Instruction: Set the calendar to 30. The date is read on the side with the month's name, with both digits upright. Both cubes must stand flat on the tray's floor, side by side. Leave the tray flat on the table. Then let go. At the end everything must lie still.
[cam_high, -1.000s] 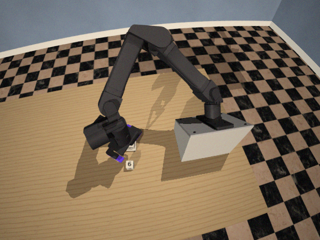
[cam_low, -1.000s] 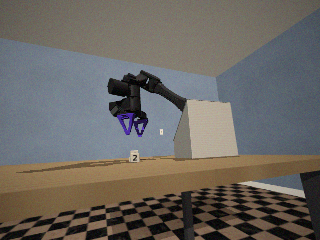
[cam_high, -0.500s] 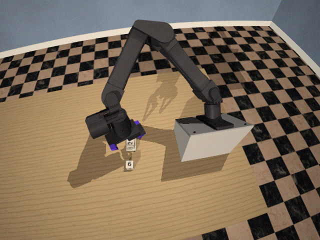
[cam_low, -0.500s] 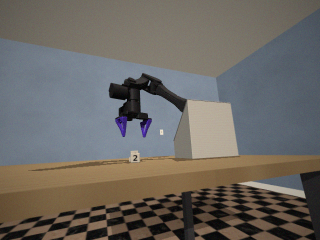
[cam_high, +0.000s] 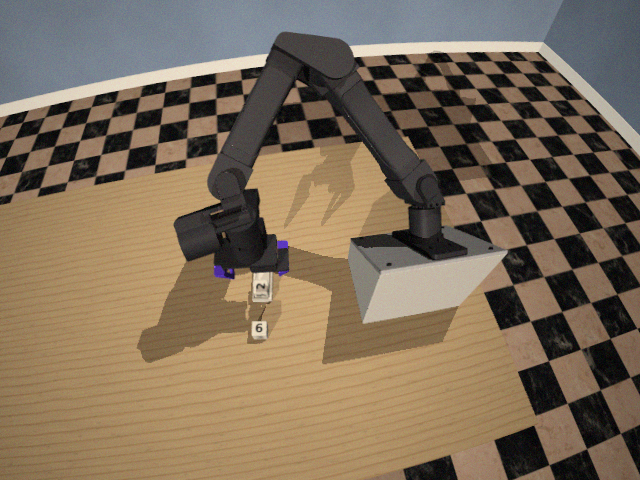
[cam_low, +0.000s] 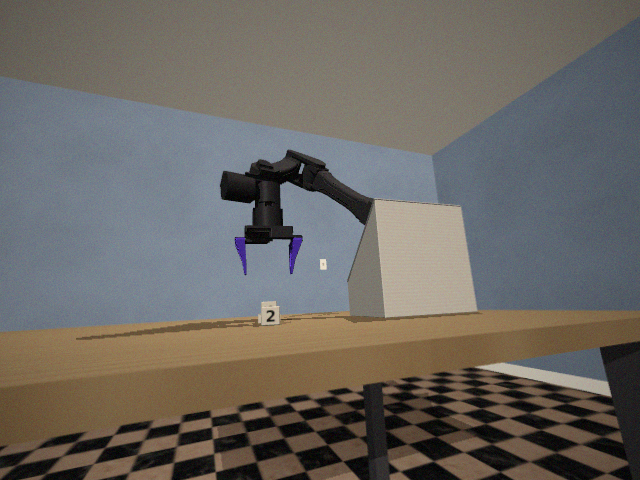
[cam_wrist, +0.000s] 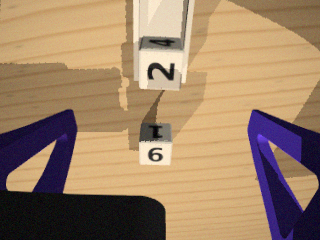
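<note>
Right now the white tray is 10 cm below my hand and 2 cm to the right of it.
</note>
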